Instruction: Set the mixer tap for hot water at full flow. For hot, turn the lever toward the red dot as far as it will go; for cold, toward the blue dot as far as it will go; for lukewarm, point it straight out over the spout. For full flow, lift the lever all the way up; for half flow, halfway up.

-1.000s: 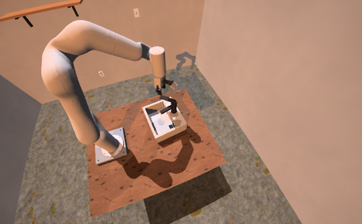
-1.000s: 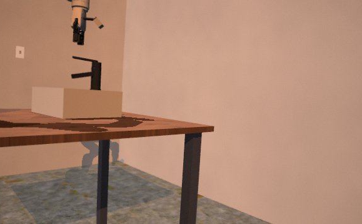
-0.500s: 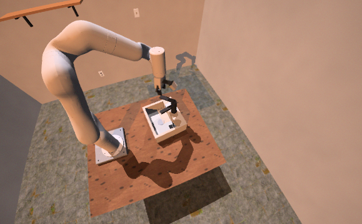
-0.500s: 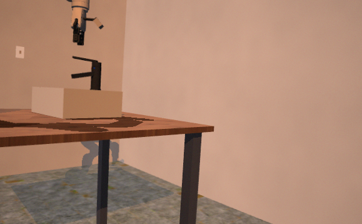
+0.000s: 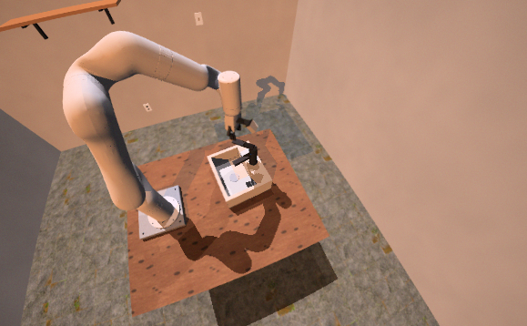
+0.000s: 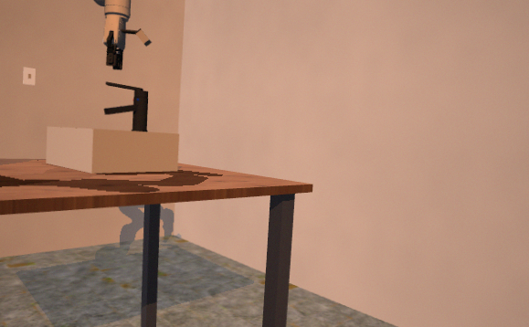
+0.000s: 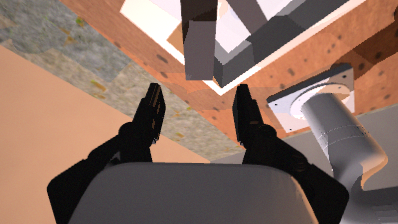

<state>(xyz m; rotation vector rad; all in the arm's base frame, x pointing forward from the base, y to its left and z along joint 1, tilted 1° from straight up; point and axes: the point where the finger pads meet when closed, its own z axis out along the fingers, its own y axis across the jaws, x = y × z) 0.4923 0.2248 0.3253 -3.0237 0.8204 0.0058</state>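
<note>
Now: hand 80 mm above the lever, 30 mm short of it and 20 mm to the left of it. From my hand the other things lie so: sink basin 310 mm below, 80 mm to the right, 30 mm behind.
</note>
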